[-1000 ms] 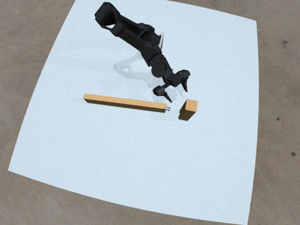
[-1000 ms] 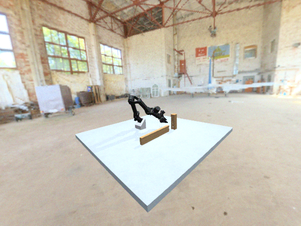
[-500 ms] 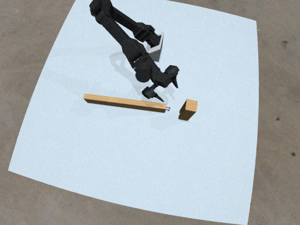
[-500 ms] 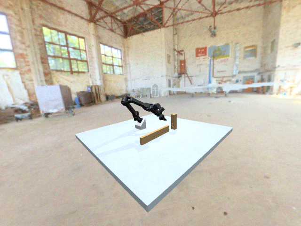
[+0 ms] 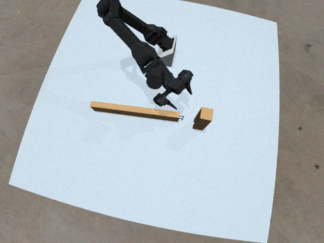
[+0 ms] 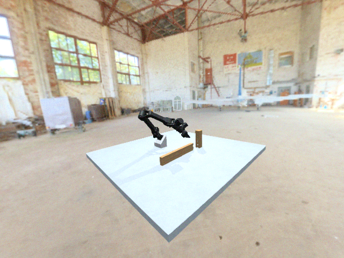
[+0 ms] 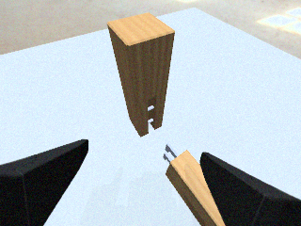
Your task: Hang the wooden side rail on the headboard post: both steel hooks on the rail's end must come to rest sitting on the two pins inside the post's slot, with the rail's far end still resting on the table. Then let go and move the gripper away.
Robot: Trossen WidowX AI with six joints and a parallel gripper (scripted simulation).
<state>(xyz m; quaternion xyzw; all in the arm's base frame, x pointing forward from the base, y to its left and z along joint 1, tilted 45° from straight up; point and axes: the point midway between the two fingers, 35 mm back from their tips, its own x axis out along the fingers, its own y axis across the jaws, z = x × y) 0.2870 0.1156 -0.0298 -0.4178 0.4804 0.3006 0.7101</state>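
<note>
My gripper tip is 50 mm short of the headboard post, 90 mm to the right of it and 50 mm above it.
</note>
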